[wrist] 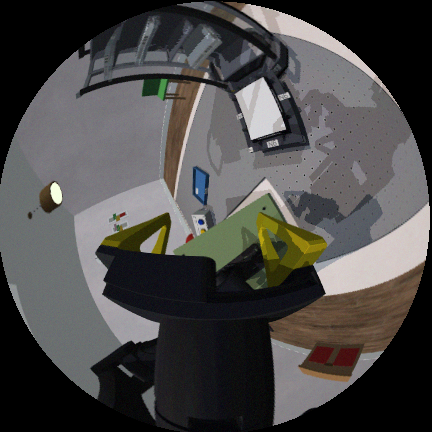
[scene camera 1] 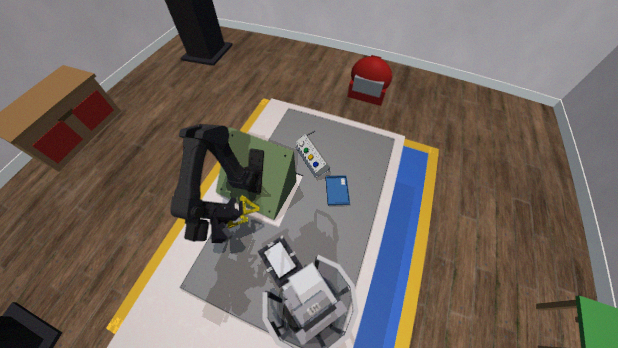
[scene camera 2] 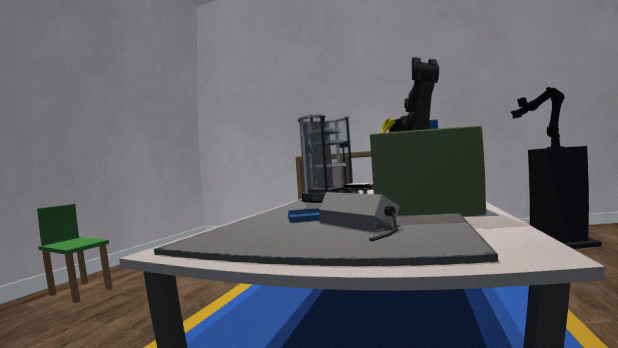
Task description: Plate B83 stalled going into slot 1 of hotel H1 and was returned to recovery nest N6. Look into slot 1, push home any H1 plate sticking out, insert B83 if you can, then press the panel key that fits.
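Where they show: gripper, fingertip midpoint: (wrist: 213,216) (scene camera 1: 253,214); arm's base at its link origin: (wrist: 233,272) (scene camera 1: 255,171) (scene camera 2: 421,165).
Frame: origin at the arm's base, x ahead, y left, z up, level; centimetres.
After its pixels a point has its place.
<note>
My gripper (scene camera 1: 252,213) {z 8.6, x 10.6, y -22.2 cm} (scene camera 2: 387,125) (wrist: 213,216) {z 8.6, x 10.6, y -22.2 cm} is open and empty, high beside the green mount. The white plate B83 (scene camera 1: 280,260) {z -6.5, x 23.6, y -32.3 cm} (scene camera 2: 359,185) {z -7.0, x 23.0, y -26.7 cm} (wrist: 261,109) {z -6.5, x 22.0, y -31.9 cm} lies flat in the black nest N6 (scene camera 1: 266,265) {z -8.0, x 18.7, y -35.7 cm} (wrist: 296,120) {z -8.0, x 15.9, y -33.9 cm}, apart from the fingers. Hotel H1 (scene camera 1: 312,307) {z 23.1, x 40.5, y -45.7 cm} (scene camera 2: 324,150) {z 8.7, x 37.9, y -33.1 cm} (wrist: 150,76) {z 9.6, x 37.6, y -33.6 cm} stands upright next to the nest; several levels show at the top of the wrist view. Which level is slot 1, and whether a plate sticks out, I cannot tell. The key panel (scene camera 1: 320,168) {z -7.5, x 26.5, y 15.0 cm} (scene camera 2: 352,210) {z -9.5, x 20.4, y 28.4 cm} (wrist: 195,219) {z -6.5, x 25.9, y 17.9 cm} has white, green, yellow and blue keys in scene camera 1.
A green sloped mount (scene camera 1: 277,165) {z 4.5, x 9.9, y 3.2 cm} (scene camera 2: 427,170) {z -1.4, x -0.5, y 10.9 cm} (wrist: 225,240) {z -1.9, x 9.1, y -3.0 cm} carries my arm. A shallow blue tray (scene camera 1: 337,192) {z -13.6, x 37.6, y 7.9 cm} (scene camera 2: 303,215) {z -13.8, x 39.2, y 4.7 cm} (wrist: 200,185) {z -13.7, x 37.1, y 9.1 cm} lies by the panel. The hotel's clear curved guard rises beside the nest. Another arm stands on a black pedestal (scene camera 2: 557,195) beyond the table.
</note>
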